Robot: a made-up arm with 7 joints.
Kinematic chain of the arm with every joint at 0, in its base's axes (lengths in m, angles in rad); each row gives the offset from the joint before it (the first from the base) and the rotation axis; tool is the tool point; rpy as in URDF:
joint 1: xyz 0 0 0.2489 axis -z
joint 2: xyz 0 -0.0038 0.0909 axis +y
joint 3: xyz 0 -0.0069 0.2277 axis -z
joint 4: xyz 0 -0.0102 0.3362 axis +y
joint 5: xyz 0 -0.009 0.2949 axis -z
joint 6: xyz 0 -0.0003 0.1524 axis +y
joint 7: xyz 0 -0.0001 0.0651 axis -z
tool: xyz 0 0 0 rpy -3.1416 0 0
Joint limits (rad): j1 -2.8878..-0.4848 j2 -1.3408..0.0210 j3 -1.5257..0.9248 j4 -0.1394..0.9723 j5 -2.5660..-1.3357 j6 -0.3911..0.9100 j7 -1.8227..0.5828
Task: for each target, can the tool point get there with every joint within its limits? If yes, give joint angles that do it. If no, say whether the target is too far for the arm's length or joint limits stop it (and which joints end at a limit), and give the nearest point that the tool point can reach.
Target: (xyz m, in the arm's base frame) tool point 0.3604 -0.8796 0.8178
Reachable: yes | joints -1.9736 -1.0845 0.4672 -0.0157 -2.2062 0.6233 -1.4483
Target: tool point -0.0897 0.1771 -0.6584
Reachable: no: joint limits stop it (at a limit: joint 1, joint 2, joint 3, joint 4, joint 5, joint 6) | nearest point -0.9023 -0.0234 0.5167 | short by 1.443 m
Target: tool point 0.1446 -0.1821 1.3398
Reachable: yes | joints -2.1945 -0.5125 -0.0107 0.6018 -1.6749 0.2460 0.1137
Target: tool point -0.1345 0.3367 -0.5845
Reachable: no: joint limits stop it (at a limit: joint 1, joint 2, joint 3, joint 4, joint 5, joint 6) | nearest point -0.9023 -0.0234 0.5167 | short by 1.390 m
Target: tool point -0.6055 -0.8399 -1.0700
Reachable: no: too far | nearest point -0.6072 -0.8423 0.4693 | short by 1.539 m
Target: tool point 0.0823 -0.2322 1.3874
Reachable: yes | joints -1.8464 -0.2416 -1.2838 -0.0014 -1.7892 0.0965 -1.1662
